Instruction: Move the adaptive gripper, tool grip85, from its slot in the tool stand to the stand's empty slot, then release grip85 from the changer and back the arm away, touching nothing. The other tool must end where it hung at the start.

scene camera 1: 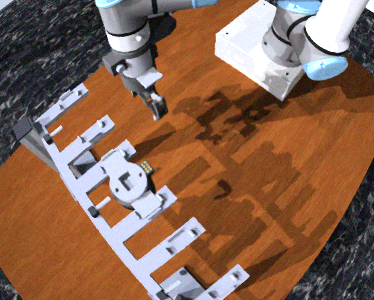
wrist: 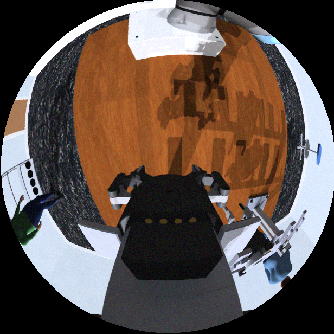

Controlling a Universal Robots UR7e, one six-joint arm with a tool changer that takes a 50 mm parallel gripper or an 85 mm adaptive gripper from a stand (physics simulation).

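Seen in the pictures: arm's base, link origin: (scene camera 1: 284,48).
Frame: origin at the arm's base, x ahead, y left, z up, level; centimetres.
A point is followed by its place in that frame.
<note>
The adaptive gripper grip85 (scene camera 1: 146,103) {x 46.7, y -10.7, z 10.8 cm} (wrist: 168,170) hangs on the arm's changer. In scene camera 1 it is beyond the stand's upper-left part, apart from the stand. Its fingers are spread apart, open, with no thing between them. The grey tool stand (scene camera 1: 118,243) {x 70.8, y 7.5, z 17.6 cm} (wrist: 266,223) runs from upper left to lower right in scene camera 1. The other tool (scene camera 1: 129,184) {x 62.0, y 2.1, z 18.2 cm}, with a round coupling top, hangs in the middle slot. The upper-left slot and the lower-right slot each hold no tool; the lower edge of the frame cuts off part of the latter.
The white robot base block (scene camera 1: 245,50) {x 10.0, y -8.5, z -0.2 cm} (wrist: 175,44) stands on the wooden table (scene camera 1: 40,220) {x 88.4, y -21.1, z -10.6 cm} (wrist: 110,100). Stand prongs with small pegs, such as the prong (scene camera 1: 182,235) {x 62.4, y 14.2, z 17.6 cm}, point toward the base side. Arm and stand shadows lie on the table.
</note>
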